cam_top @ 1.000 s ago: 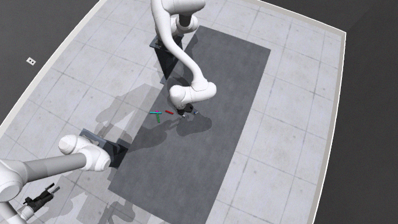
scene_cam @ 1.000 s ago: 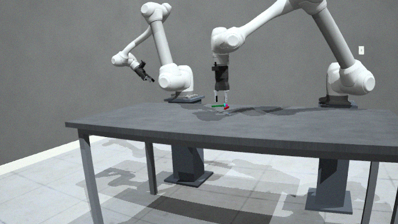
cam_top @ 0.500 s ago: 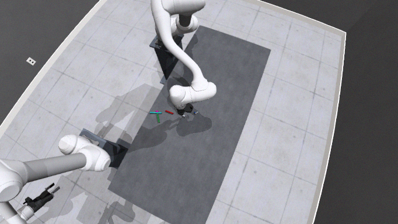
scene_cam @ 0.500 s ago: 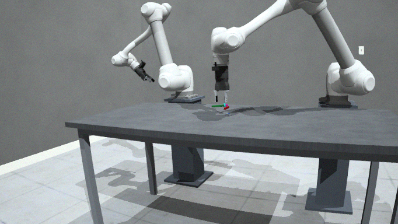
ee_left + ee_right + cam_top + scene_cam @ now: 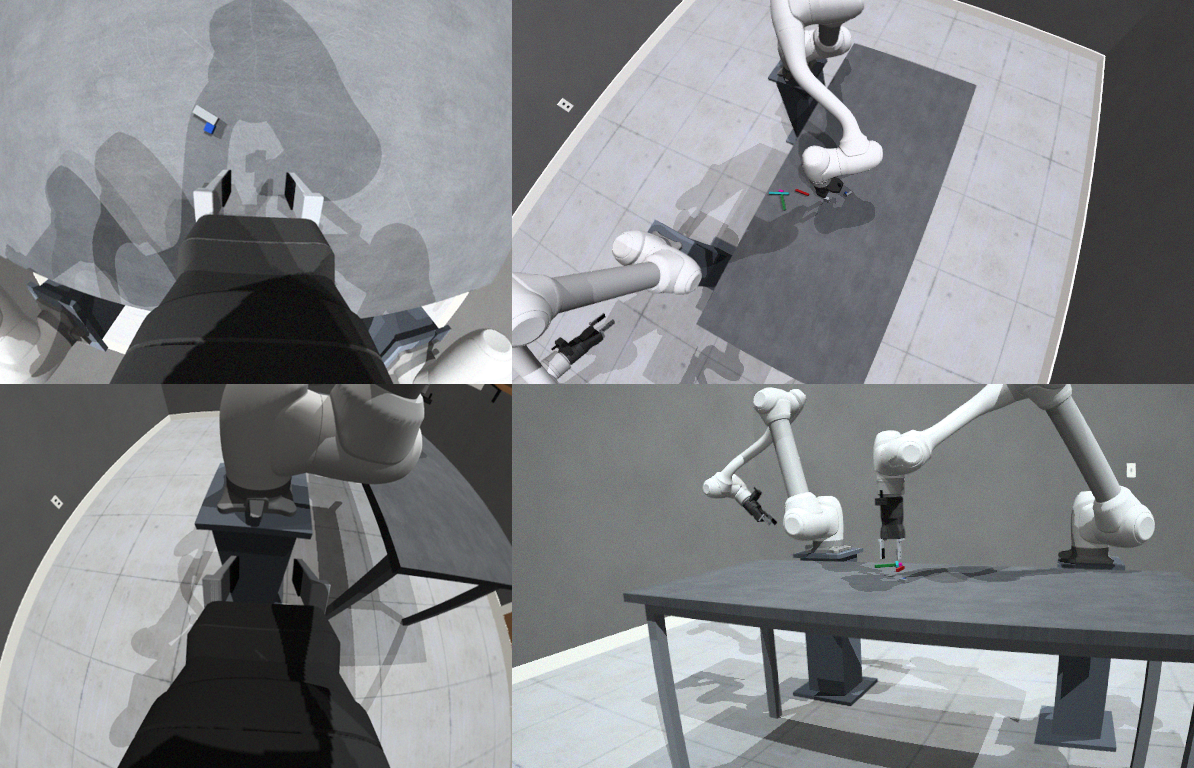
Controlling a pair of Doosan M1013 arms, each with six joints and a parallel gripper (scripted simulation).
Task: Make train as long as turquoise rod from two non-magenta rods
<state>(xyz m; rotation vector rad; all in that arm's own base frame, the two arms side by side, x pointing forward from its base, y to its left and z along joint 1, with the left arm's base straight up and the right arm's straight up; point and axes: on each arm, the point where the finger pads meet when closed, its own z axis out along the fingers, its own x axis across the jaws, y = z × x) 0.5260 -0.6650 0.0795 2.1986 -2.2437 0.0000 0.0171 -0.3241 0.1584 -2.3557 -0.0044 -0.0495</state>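
Right now my left hand is 15 cm past the red rod, 7 cm above it and 4 cm to the left of it. Round my left hand: grey rod 7 cm to the left, 7 cm below, 6 cm ahead; blue rod 7 cm below, 6 cm to the left, 4 cm ahead; green rod 20 cm behind, 12 cm to the right, 7 cm below.
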